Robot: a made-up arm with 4 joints.
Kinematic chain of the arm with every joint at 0, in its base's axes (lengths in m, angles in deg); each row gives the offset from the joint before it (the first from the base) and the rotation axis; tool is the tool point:
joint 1: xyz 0 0 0.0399 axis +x
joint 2: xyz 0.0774 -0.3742 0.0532 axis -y
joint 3: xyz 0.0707 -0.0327 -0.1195 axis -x
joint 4: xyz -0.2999 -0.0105 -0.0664 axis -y
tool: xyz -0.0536 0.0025 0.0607
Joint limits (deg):
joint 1: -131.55..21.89
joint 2: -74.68..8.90
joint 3: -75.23..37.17
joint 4: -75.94..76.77
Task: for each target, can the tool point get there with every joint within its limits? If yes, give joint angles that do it. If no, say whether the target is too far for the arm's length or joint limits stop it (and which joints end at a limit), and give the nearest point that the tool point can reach.
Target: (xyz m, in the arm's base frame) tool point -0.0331 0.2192 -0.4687
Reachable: no: joint limits stop it (at a limit: joint 1, joint 2, joint 4) | nearest point -0.1890 -0.2419 -0.2600 | short by 0.530 m
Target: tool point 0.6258 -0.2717 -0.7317
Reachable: no: too far | nearest point -0.0841 -0.3422 -0.2062 | short by 0.886 m
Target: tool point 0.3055 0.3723 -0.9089
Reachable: no: too far | nearest point -0.1860 -0.2634 -0.2894 | short by 1.015 m
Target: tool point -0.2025 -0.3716 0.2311
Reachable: yes | joints -34.03 -3.30 -3.80 -8.30
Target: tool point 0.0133 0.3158 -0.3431
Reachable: no: joint limits stop it (at a limit: joint 1, joint 2, joint 3, joint 4) | nearest point -0.1505 0.4304 0.0696 | short by 0.459 m
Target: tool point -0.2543 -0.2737 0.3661
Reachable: yes | joints -30.69 -42.10 -19.63 27.54
